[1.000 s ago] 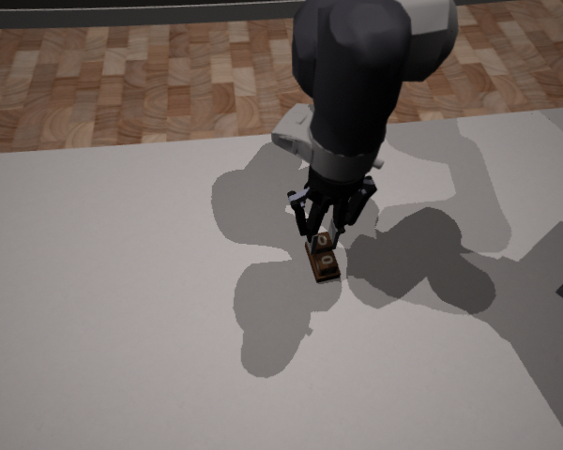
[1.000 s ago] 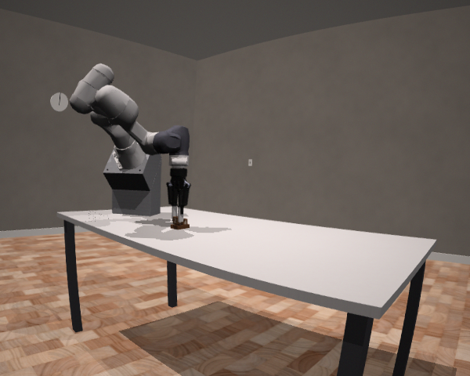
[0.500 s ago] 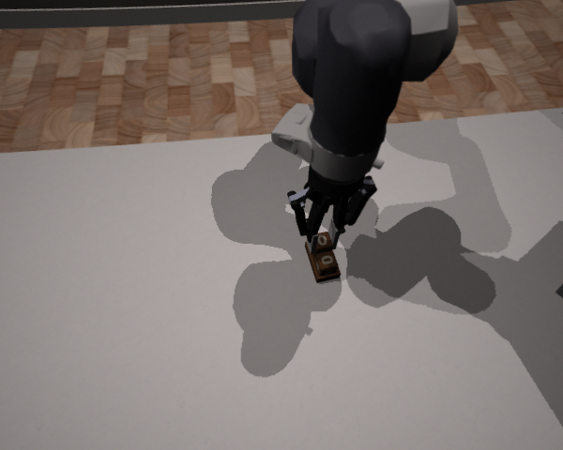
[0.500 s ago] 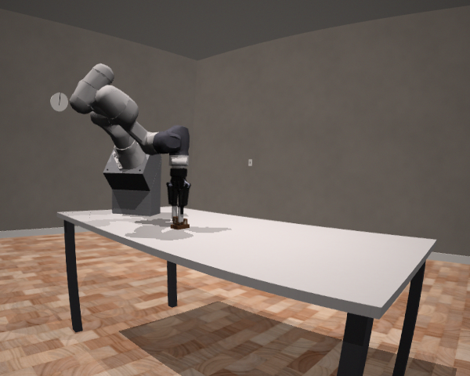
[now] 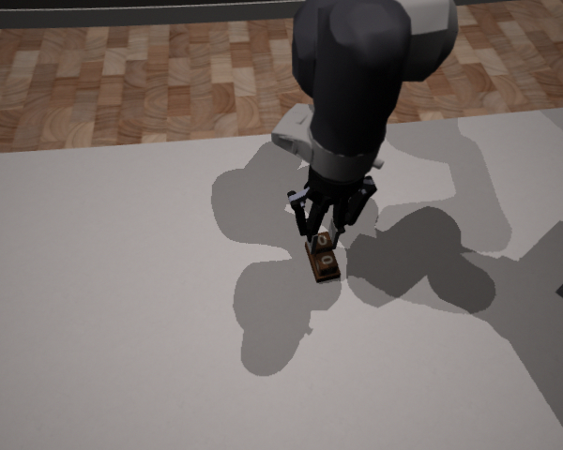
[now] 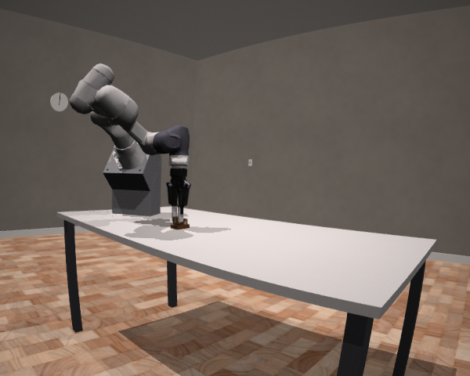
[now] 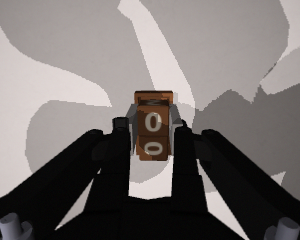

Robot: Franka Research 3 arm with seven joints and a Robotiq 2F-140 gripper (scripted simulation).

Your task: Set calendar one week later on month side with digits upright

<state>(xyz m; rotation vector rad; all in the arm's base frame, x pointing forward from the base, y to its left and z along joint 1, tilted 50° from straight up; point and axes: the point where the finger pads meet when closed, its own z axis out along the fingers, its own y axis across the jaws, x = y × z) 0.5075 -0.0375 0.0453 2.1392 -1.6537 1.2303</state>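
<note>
My gripper is now 3 cm above the cube.
</note>
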